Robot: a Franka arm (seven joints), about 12 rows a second.
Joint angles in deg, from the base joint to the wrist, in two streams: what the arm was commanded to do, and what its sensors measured. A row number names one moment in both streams.
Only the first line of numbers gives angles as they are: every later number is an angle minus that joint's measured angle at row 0.
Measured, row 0:
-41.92, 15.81, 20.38, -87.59, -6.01, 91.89, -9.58
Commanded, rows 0 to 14:
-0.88, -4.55, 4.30, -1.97, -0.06, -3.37, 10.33
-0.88, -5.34, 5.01, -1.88, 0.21, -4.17, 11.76
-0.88, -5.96, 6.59, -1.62, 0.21, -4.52, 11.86
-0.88, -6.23, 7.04, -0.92, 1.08, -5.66, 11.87
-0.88, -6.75, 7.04, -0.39, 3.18, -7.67, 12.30
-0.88, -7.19, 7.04, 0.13, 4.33, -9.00, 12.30
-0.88, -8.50, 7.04, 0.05, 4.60, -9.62, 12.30
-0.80, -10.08, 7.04, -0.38, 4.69, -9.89, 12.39
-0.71, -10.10, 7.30, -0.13, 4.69, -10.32, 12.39
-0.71, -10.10, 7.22, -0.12, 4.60, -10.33, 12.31
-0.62, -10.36, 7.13, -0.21, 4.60, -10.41, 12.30
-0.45, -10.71, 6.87, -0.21, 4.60, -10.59, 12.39
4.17, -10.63, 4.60, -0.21, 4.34, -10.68, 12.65
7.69, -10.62, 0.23, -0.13, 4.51, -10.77, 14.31
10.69, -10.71, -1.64, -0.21, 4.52, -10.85, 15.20
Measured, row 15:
5.32, -9.54, 2.91, 0.16, 3.79, -9.65, 13.06
